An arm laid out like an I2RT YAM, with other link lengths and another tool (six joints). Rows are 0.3 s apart.
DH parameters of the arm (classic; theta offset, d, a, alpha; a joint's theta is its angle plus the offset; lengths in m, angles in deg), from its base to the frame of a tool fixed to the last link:
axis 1: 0 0.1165 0.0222 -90
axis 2: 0 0 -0.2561 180
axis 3: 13.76 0 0.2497 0
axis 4: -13.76 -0.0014 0.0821 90
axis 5: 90 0.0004 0 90
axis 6: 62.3 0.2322 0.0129 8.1
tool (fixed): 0 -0.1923 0 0
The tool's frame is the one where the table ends.
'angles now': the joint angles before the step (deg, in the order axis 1, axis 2, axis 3, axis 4, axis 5, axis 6). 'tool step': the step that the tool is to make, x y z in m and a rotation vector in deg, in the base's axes. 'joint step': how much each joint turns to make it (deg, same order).
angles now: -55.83 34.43 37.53 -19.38 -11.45 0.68
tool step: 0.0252 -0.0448 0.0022 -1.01 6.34 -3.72
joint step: 0.37 14.93 5.77 5.76 5.68 -4.31
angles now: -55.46 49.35 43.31 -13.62 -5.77 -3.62
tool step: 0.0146 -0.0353 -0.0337 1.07 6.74 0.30
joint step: -1.24 11.47 -0.55 6.86 0.47 -5.23
